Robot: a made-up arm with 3 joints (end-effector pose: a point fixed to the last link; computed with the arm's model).
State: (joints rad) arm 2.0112 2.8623 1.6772
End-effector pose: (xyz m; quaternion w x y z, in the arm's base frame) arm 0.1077 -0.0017 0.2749 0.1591 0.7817 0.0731 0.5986
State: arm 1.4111 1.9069 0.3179
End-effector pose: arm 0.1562 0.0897 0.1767 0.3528 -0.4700 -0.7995 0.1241
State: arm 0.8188 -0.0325 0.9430
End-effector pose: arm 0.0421 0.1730 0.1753 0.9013 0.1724 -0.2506 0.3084
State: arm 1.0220 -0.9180 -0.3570
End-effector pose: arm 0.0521 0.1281 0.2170 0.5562 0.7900 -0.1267 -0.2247
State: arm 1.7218 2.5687 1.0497
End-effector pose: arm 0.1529 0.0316 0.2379 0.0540 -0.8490 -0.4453 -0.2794
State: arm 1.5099 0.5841 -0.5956
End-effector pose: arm 0.1106 0.1253 0.1690 0.3743 0.4096 -0.8273 0.0877
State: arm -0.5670 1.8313 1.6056
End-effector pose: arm -0.0260 0.1326 0.0853 0.4919 -0.3802 -0.4847 0.6152
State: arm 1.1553 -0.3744 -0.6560
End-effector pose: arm 0.0555 0.1392 0.1885 0.4599 0.7681 -0.4121 -0.1695
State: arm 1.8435 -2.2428 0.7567
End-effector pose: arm 0.0697 0.0500 0.2804 0.4829 0.8568 0.0073 0.1807
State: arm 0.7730 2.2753 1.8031
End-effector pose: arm 0.1626 0.1188 0.1458 0.3080 -0.8252 -0.4563 -0.1262
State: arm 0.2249 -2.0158 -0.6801
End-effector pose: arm 0.0808 0.1179 0.2075 0.3635 0.4160 0.5189 -0.6523
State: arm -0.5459 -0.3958 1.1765
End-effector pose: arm -0.0359 0.1298 0.2187 0.6023 0.2683 0.4450 0.6059
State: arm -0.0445 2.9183 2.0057
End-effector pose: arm 0.1137 0.1567 0.1290 0.1887 -0.7566 -0.6206 -0.0824
